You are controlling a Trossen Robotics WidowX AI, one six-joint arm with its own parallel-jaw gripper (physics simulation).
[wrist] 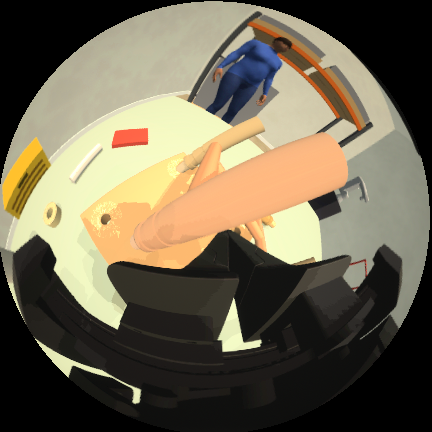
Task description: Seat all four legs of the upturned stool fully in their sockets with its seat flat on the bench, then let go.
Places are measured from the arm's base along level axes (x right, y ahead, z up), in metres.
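Pixels of known places: gripper, fingertip midpoint: (224, 234).
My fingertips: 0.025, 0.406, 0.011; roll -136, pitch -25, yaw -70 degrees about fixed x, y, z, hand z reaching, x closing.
Ahead of a thing's pixels: the offset from my fingertips to its middle, as dx, dy, dz. "*": to the spot under its first point. Level surfaces: height alone.
The upturned stool's seat {* -0.048, +0.097, -0.125} (117, 245) lies on the pale bench {dz -0.157} (300, 242). One thick leg {* -0.001, +0.019, +0.045} (245, 192) rises from the seat's near part toward the camera and hides much of the seat. A second leg {* +0.167, +0.028, -0.017} (232, 141) has its narrow end at the seat's far corner socket; whether either leg is fully seated cannot be told. An open socket hole {* -0.024, +0.149, -0.146} (105, 219) shows at the left corner. Another socket {* +0.092, -0.097, -0.132} (238, 231) shows partly beside the fingertips. Thinner wooden rods {* +0.056, +0.038, -0.003} (207, 165) show behind the thick leg. My gripper (224, 234) is shut and empty, just below the thick leg in view.
A red block {+0.178, +0.271, -0.151} (130, 137), a white stick {+0.042, +0.302, -0.146} (86, 163) and a pale ring {-0.097, +0.281, -0.146} (51, 215) lie on the bench left of the seat. A yellow sign (25, 177) stands at the left edge. A black clamp (327, 205) is at the right edge. A person and shelving are beyond the bench.
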